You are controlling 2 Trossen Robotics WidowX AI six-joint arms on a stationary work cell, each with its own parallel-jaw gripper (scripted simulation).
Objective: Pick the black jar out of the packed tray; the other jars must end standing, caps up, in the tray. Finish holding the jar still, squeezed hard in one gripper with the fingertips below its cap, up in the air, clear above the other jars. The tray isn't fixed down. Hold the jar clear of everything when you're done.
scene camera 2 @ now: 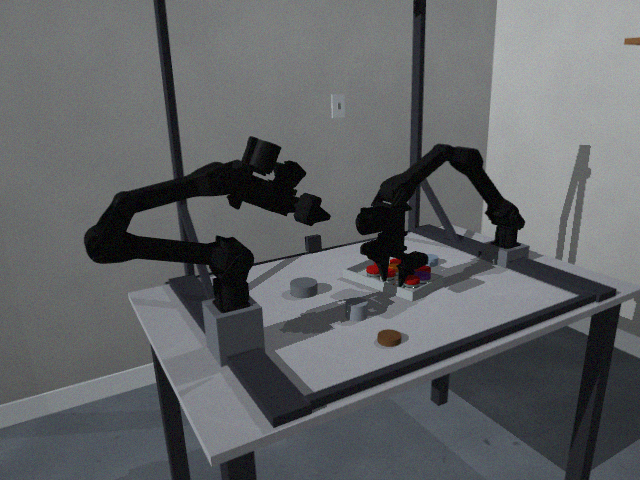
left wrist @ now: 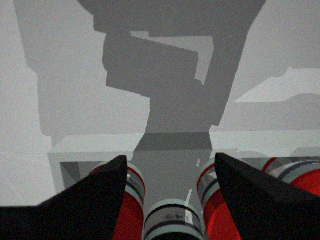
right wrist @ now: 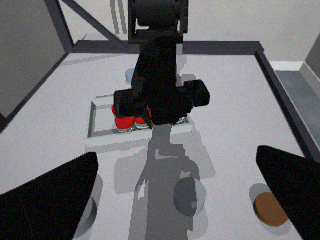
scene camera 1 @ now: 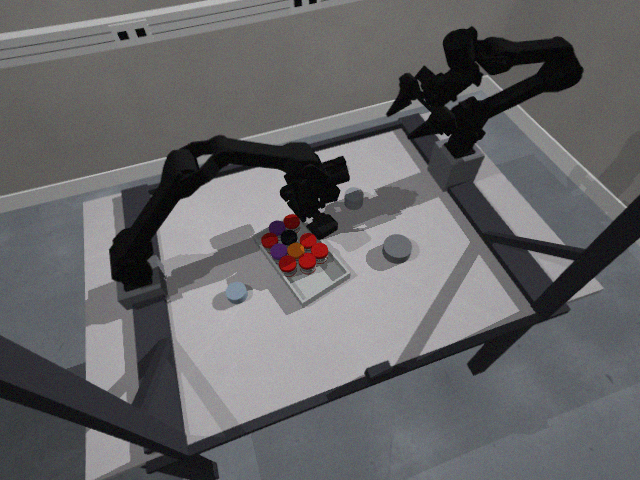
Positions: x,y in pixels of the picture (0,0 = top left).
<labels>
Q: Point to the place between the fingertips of my left gripper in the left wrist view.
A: At 170,161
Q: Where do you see a brown disc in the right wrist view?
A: At 266,207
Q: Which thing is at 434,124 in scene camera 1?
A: My right gripper.
</labels>
